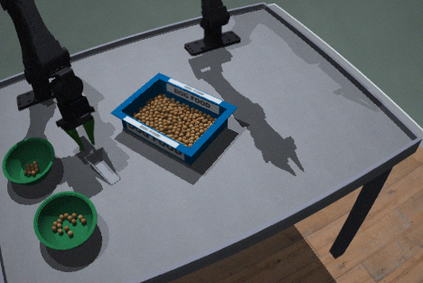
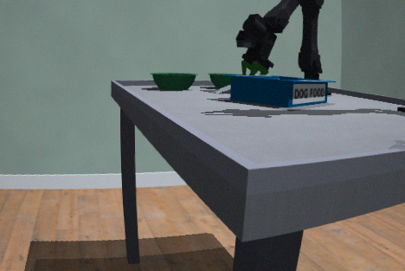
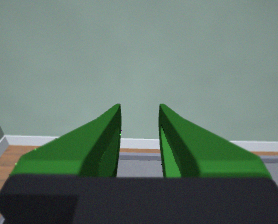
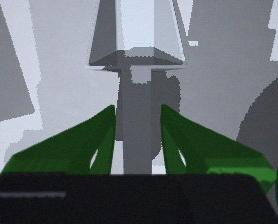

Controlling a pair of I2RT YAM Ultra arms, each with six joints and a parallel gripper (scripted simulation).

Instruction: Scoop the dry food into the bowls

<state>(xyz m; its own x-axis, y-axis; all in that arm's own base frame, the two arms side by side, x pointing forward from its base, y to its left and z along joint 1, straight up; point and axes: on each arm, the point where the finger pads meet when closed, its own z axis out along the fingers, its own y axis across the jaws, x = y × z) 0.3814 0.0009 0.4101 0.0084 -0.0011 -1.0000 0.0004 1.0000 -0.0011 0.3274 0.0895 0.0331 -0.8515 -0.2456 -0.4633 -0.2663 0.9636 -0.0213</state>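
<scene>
My right hand is 4 cm short of the grey scoop, 1 cm to the right of it and 2 cm above it. Round my right hand: box: 1 cm ahead, 25 cm to the left, 1 cm above.
</scene>
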